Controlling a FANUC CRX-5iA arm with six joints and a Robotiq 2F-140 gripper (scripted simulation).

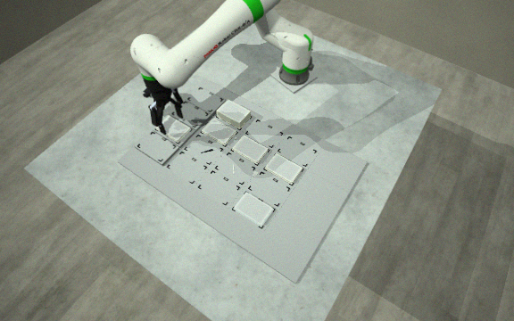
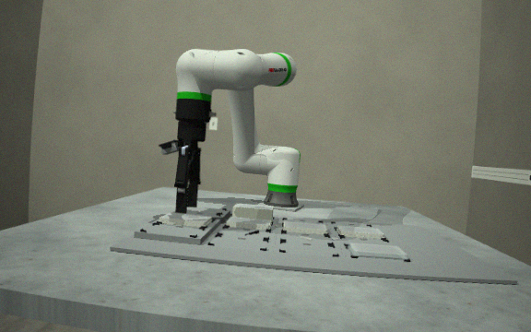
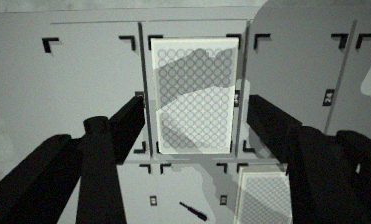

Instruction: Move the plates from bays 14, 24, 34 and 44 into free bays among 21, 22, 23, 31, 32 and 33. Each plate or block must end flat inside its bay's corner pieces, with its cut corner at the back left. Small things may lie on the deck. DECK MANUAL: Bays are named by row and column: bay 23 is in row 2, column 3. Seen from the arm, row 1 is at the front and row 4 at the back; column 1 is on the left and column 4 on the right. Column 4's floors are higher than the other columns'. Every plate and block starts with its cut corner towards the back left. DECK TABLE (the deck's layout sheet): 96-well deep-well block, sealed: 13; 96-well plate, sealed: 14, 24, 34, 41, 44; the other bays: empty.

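My hand is 180 mm to the right of the thin black stick and 70 mm above it. Round my hand: sealed deep-well block (210 mm behind, 160 mm to the left, 50 mm below); then plate (490 mm to the left, 110 mm ahead, 70 mm below); then white tip (330 mm to the left, 70 mm below, 10 mm ahead).
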